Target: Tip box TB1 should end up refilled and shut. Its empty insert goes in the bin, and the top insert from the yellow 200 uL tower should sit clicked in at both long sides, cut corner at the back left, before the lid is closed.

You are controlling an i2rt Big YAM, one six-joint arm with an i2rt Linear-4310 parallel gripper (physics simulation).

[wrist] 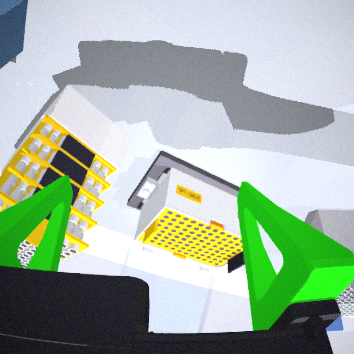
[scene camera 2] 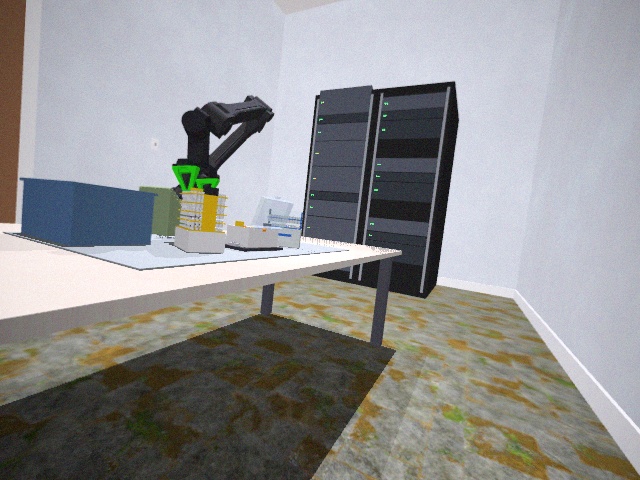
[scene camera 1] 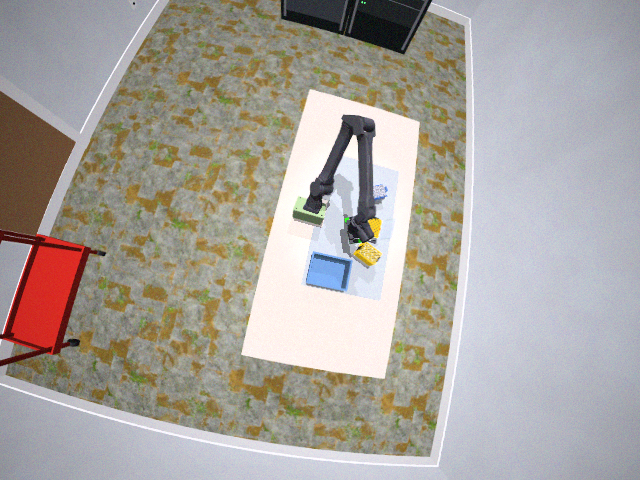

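Observation:
Tip box TB1 [scene camera 1: 375,227] [scene camera 2: 253,237] [wrist: 208,206] stands open on a dark base, a yellow insert [wrist: 192,239] with empty holes in its top. A faint translucent panel beside it in the wrist view looks like its open lid. The yellow tower [scene camera 1: 368,254] [scene camera 2: 208,214] [wrist: 65,167] stands beside TB1, with several stacked inserts on a white base. My gripper [scene camera 1: 353,230] [scene camera 2: 198,189] [wrist: 154,186] is open and empty, above and near TB1. In the wrist view the left finger covers part of the tower and the right finger overlaps TB1's right end. The insert's seating is unclear.
A blue bin [scene camera 1: 326,287] [scene camera 2: 111,214] [wrist: 11,35] stands near the tower. A blue-and-white tip rack [scene camera 1: 380,191] [scene camera 2: 288,236] stands beyond TB1. A green box [scene camera 1: 308,215] [scene camera 2: 164,211] is by the arm's base. A pale mat [scene camera 1: 372,291] lies beneath the items.

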